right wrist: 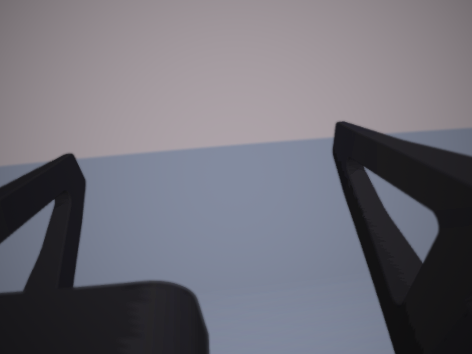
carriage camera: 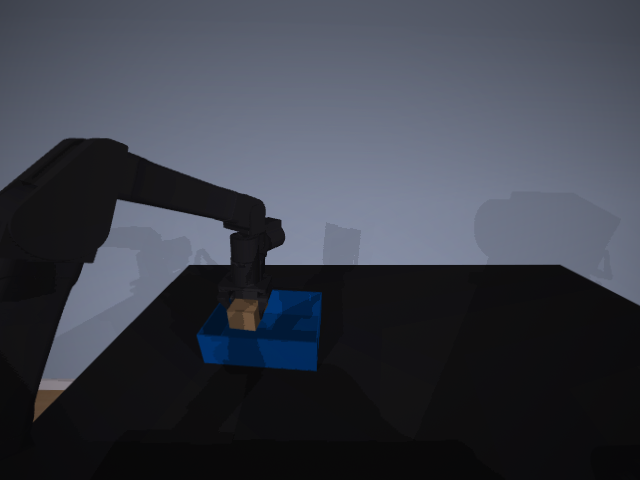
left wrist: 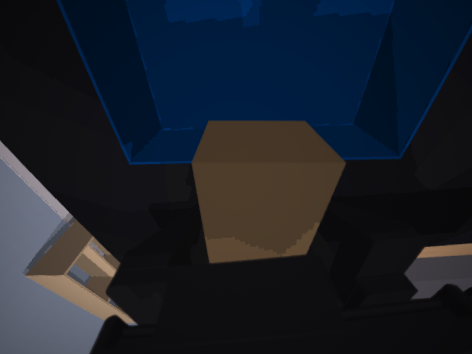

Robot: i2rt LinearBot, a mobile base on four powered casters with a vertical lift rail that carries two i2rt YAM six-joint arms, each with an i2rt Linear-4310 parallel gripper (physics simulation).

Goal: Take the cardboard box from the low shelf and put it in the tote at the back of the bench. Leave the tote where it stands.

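Places are measured from the left arm's base along level axes (x back, y right, z up), in millimetres.
Where they show: left gripper, fingertip midpoint: (carriage camera: 247, 317) (left wrist: 251, 196); right gripper, fingertip midpoint: (right wrist: 206, 151).
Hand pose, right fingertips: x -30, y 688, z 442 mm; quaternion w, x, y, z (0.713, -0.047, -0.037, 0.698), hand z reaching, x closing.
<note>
Things, the pixels of their centre, and the offset from my right fingertips. Level surfaces: height alone.
- brown cardboard box, body centre: (left wrist: 255, 201) (carriage camera: 249, 307) dx -314, dy -505, dz -388 mm
- blue tote, body centre: (left wrist: 261, 49) (carriage camera: 268, 324) dx -394, dy -487, dz -519 mm
- black bench, its level: dz -569 mm
- Wooden floor, its level: dz -1484 mm
The brown cardboard box (carriage camera: 242, 316) (left wrist: 262, 200) is held between the fingers of my left gripper (carriage camera: 244, 308) (left wrist: 251, 196), which is shut on it. In the carriage view the box shows over the left part of the blue tote (carriage camera: 286, 354) (left wrist: 117, 75), with its lower edge just above the line of the near rim. In the left wrist view the box overlaps one end wall of the tote, and its exact height over the rim is hard to tell. The tote stands upright on the black bench (carriage camera: 413, 330). My right gripper (right wrist: 205, 151) is open and empty, with pale wall behind it.
A pale wooden shelf unit (left wrist: 62, 255) shows at the lower left of the left wrist view, beyond the bench edge. Wooden floor (carriage camera: 49, 403) shows left of the bench. Arm shadows fall on the bench and the wall behind it.
</note>
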